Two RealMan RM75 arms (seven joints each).
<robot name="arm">
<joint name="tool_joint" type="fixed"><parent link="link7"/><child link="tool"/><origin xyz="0 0 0" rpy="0 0 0"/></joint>
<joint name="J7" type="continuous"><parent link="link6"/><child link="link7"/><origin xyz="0 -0.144 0" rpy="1.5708 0 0"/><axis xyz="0 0 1"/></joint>
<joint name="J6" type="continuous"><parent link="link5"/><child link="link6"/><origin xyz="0 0 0" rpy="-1.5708 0 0"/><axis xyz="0 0 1"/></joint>
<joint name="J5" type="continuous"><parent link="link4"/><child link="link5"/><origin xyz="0 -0.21 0" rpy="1.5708 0 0"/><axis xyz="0 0 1"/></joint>
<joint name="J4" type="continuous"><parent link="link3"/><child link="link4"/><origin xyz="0 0 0" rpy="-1.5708 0 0"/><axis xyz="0 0 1"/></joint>
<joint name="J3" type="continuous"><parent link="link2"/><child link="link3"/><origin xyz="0 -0.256 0" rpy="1.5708 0 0"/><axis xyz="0 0 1"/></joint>
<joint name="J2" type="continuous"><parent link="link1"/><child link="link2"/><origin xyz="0 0 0" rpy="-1.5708 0 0"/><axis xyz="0 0 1"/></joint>
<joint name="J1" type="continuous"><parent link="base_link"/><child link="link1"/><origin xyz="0 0 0.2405" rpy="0 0 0"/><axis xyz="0 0 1"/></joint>
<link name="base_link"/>
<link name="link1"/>
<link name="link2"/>
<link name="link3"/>
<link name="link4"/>
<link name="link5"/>
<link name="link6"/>
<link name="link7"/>
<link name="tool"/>
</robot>
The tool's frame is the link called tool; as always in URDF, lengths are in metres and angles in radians. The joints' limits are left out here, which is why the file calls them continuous.
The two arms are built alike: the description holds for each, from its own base.
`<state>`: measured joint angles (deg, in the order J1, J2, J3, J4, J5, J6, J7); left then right.
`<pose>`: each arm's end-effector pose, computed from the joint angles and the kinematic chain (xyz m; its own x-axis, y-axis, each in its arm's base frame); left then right.
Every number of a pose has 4 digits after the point.
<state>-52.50 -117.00 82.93 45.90 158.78 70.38 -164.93 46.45 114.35 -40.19 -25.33 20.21 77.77 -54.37</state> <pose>-0.1939 0.4216 -0.0313 0.5574 0.8133 -0.1668 0.5515 -0.5129 -0.6579 0.3009 0.3550 -0.0180 0.4651 -0.8730 0.1466 -0.8318 -0.4877 -0.2649</pose>
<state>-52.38 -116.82 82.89 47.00 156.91 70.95 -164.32 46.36 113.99 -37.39 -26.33 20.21 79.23 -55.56</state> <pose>-0.1879 0.4214 -0.0313 0.5689 0.8072 -0.1574 0.5663 -0.5233 -0.6368 0.2990 0.3576 -0.0111 0.4710 -0.8748 0.1136 -0.8393 -0.4840 -0.2474</pose>
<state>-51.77 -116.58 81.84 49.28 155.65 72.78 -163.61 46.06 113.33 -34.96 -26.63 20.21 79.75 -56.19</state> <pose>-0.1826 0.4203 -0.0266 0.5739 0.8060 -0.1450 0.5846 -0.5272 -0.6167 0.3012 0.3594 -0.0036 0.4636 -0.8826 0.0784 -0.8498 -0.4680 -0.2425</pose>
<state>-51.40 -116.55 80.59 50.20 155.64 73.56 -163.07 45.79 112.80 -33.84 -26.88 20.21 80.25 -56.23</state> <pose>-0.1821 0.4203 -0.0228 0.5730 0.8084 -0.1347 0.5943 -0.5230 -0.6109 0.3033 0.3600 0.0020 0.4544 -0.8887 0.0612 -0.8571 -0.4549 -0.2418</pose>
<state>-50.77 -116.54 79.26 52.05 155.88 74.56 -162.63 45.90 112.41 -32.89 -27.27 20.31 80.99 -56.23</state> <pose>-0.1803 0.4207 -0.0170 0.5770 0.8080 -0.1191 0.6006 -0.5186 -0.6085 0.3021 0.3620 0.0067 0.4521 -0.8907 0.0469 -0.8612 -0.4496 -0.2369</pose>
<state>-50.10 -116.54 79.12 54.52 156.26 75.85 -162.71 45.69 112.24 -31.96 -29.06 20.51 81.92 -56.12</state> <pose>-0.1766 0.4199 -0.0122 0.5858 0.8022 -0.1153 0.5945 -0.5220 -0.6116 0.3010 0.3653 0.0146 0.4534 -0.8910 0.0226 -0.8621 -0.4449 -0.2426</pose>
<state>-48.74 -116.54 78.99 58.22 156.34 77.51 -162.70 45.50 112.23 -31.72 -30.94 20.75 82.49 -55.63</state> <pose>-0.1726 0.4173 -0.0057 0.5979 0.7946 -0.1055 0.5907 -0.5257 -0.6121 0.2998 0.3688 0.0213 0.4548 -0.8906 0.0036 -0.8607 -0.4406 -0.2551</pose>
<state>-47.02 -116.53 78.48 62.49 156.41 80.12 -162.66 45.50 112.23 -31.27 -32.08 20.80 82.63 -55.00</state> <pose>-0.1702 0.4122 0.0029 0.6019 0.7926 -0.0980 0.5927 -0.5255 -0.6104 0.2986 0.3718 0.0257 0.4511 -0.8924 -0.0147 -0.8624 -0.4316 -0.2646</pose>
